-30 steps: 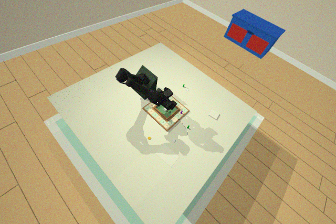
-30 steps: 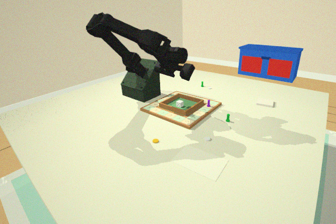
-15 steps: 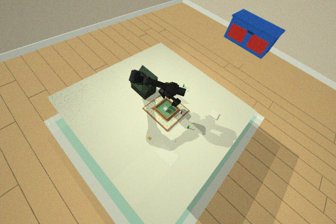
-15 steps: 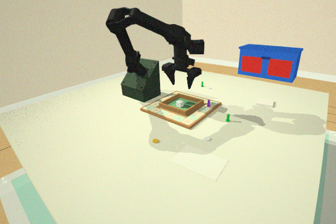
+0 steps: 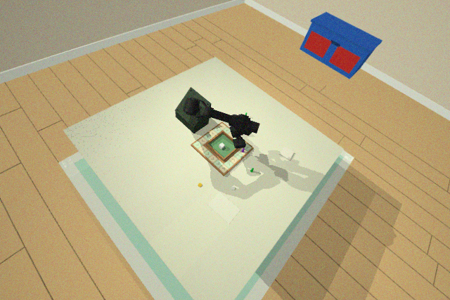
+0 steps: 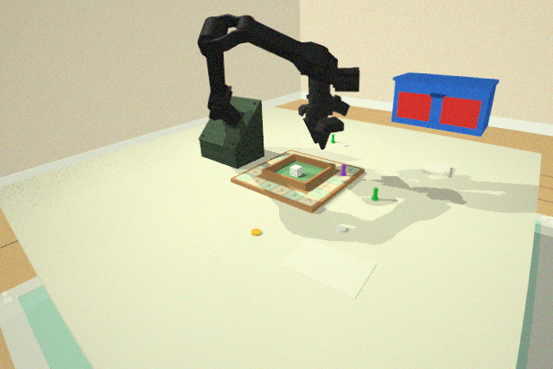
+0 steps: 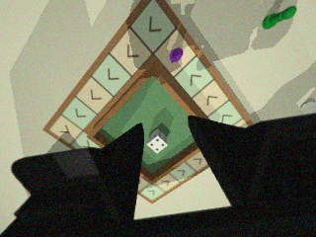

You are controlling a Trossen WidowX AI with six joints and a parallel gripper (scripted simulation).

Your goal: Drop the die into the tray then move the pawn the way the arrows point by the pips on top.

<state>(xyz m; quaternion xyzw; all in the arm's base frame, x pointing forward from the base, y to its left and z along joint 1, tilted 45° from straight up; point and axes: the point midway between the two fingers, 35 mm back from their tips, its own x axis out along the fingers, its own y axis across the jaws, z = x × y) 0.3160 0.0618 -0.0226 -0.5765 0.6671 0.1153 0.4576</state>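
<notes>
My gripper tip is 7 cm above the purple pawn, 6 cm short of it and 4 cm to the right of it. Also, from my gripper tip: orange disc 30 cm to the right, 10 cm below, 7 cm ahead; then white die 7 cm below, 5 cm to the right, 5 cm behind; then green dice tray 9 cm below, 5 cm behind, 3 cm to the right.
</notes>
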